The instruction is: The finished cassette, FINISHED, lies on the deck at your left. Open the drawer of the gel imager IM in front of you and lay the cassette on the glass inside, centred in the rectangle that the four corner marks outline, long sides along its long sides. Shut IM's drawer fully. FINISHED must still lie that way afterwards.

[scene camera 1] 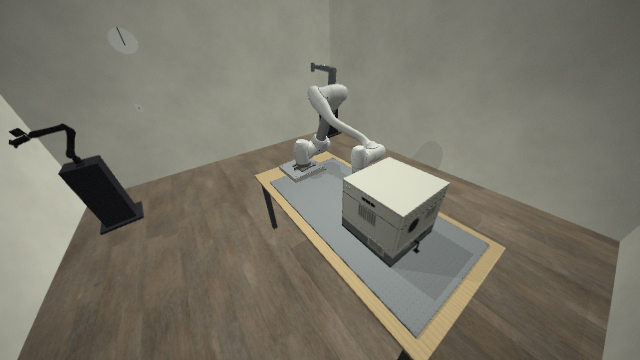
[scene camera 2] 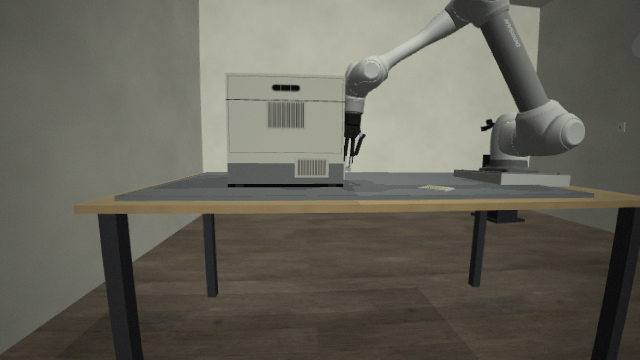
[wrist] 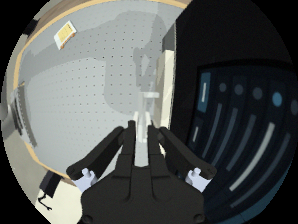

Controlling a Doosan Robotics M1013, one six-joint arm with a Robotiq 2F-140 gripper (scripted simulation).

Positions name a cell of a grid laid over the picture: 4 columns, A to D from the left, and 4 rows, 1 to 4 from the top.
Labels:
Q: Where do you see a gel imager IM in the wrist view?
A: D2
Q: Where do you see a gel imager IM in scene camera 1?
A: At C3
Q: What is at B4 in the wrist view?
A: My gripper.

